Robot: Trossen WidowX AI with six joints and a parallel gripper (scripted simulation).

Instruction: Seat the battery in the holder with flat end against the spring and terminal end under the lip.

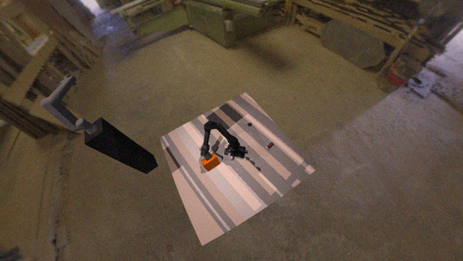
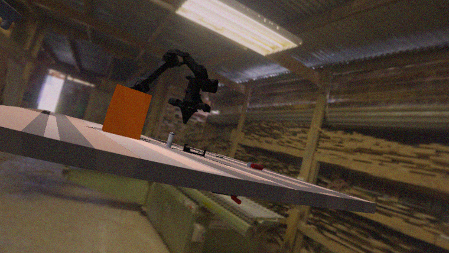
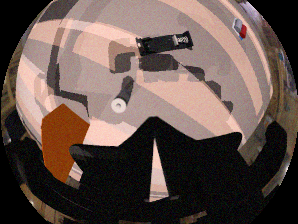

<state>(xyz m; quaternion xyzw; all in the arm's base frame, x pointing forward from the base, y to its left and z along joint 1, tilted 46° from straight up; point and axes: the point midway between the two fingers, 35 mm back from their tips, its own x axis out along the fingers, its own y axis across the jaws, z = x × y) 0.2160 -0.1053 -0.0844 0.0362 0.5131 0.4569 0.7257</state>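
Now: gripper tip 9 cm above the battery, 4 cm to the right of it and 3 cm past it. The rest, counted from my gripper tip: black piece 39 cm ahead, 25 cm to the left, 12 cm below.
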